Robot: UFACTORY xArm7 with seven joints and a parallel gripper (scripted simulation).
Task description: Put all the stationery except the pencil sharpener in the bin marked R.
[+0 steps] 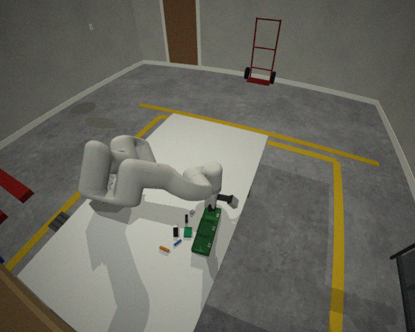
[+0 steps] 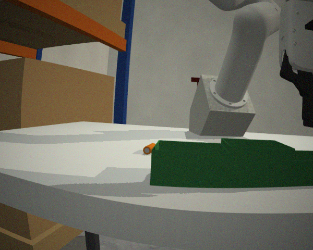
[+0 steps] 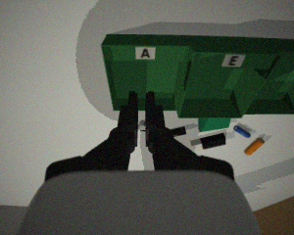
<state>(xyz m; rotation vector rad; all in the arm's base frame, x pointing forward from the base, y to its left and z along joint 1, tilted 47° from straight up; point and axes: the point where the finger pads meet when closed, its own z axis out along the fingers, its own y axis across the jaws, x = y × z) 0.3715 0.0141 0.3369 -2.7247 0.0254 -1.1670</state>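
My gripper is now 8 cm past the small green block, 13 cm to the left of it and 9 cm above it. Round my hand: grey pencil sharpener (11 cm behind, 2 cm to the right, 8 cm below); black cylinder (12 cm behind, 6 cm to the right, 8 cm below); black block (15 cm behind, 14 cm to the right, 8 cm below).
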